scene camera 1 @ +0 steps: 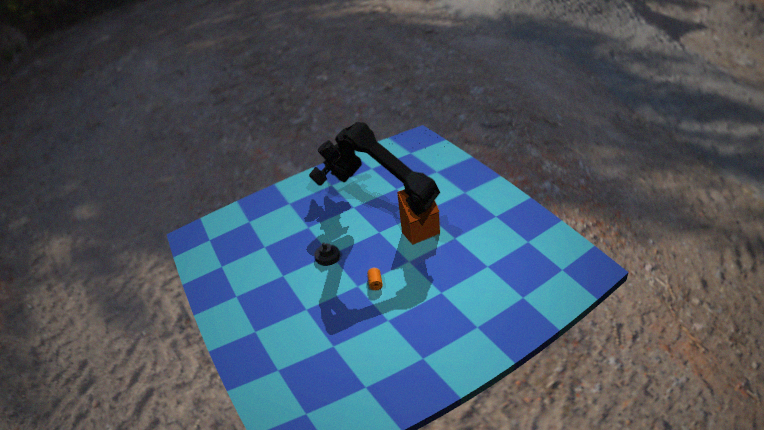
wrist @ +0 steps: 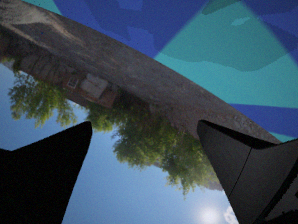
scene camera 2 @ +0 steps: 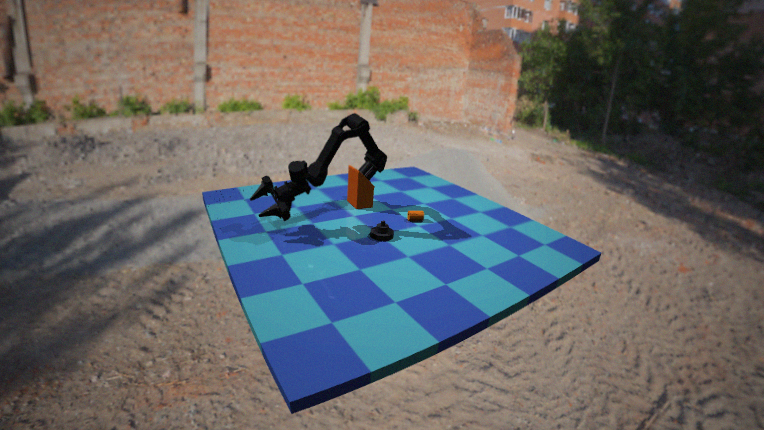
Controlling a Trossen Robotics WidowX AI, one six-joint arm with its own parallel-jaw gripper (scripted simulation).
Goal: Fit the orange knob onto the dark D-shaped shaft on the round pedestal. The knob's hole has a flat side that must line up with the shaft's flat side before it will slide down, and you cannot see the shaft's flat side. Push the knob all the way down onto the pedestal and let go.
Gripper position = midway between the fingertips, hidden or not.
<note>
The gripper (scene camera 2: pixel 254 207) is open and holds nothing.
The gripper shows as well in the wrist view (wrist: pixel 145 126).
</note>
